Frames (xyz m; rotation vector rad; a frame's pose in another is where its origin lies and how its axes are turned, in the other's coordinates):
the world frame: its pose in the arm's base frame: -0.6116 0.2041 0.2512 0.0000 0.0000 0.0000
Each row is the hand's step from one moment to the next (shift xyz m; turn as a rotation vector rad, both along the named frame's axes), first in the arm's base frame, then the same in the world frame.
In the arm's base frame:
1: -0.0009 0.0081 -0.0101 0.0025 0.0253 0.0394
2: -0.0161 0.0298 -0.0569 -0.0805 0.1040 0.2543
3: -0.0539 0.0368 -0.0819 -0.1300 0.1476 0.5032
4: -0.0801 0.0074 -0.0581 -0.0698 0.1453 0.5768
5: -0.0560 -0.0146 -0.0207 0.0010 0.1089 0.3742
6: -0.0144 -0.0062 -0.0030 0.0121 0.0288 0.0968
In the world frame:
1: -0.0009 0.0081 -0.0101 0.0025 0.0253 0.0394
2: -0.0161 0.0298 -0.0569 -0.0805 0.1040 0.2543
3: -0.0539 0.0368 -0.0819 -0.1300 0.1476 0.5032
4: -0.0801 0.0074 -0.0581 -0.0698 0.1453 0.5768
5: -0.0560 -0.0146 -0.0207 0.0010 0.1089 0.3742
6: -0.0144 -0.0062 -0.0030 0.0121 0.0288 0.0968

